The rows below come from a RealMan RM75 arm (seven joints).
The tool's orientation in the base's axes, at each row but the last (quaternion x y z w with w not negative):
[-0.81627, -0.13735, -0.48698, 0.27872]
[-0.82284, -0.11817, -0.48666, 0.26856]
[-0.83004, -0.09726, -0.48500, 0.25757]
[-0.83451, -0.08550, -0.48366, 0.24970]
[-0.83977, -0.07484, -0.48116, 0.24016]
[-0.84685, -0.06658, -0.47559, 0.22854]
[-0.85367, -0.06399, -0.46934, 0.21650]
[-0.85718, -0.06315, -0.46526, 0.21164]
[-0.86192, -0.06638, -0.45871, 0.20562]
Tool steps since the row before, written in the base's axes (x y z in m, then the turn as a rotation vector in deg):
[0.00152, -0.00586, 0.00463, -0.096, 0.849, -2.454]
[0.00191, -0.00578, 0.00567, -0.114, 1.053, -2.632]
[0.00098, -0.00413, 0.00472, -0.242, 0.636, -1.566]
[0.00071, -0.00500, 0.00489, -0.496, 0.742, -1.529]
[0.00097, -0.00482, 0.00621, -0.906, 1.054, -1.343]
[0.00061, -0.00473, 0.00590, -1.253, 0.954, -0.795]
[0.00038, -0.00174, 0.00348, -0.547, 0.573, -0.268]
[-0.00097, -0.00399, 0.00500, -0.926, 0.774, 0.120]
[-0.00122, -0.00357, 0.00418, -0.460, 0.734, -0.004]
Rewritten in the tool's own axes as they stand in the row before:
[0.00505, 0.00399, -0.00407, -2.226, 0.056, 1.340]
[0.00624, 0.00380, -0.00398, -2.402, -0.063, 1.508]
[0.00490, 0.00233, -0.00329, -1.519, -0.117, 0.771]
[0.00502, 0.00294, -0.00395, -1.630, -0.318, 0.614]
[0.00626, 0.00250, -0.00416, -1.721, -0.799, 0.368]
[0.00576, 0.00249, -0.00427, -1.439, -1.002, -0.189]
[0.00326, 0.00060, -0.00207, -0.578, -0.603, -0.052]
[0.00393, 0.00178, -0.00482, -0.487, -1.018, -0.445]
[0.00299, 0.00164, -0.00448, -0.320, -0.804, -0.044]

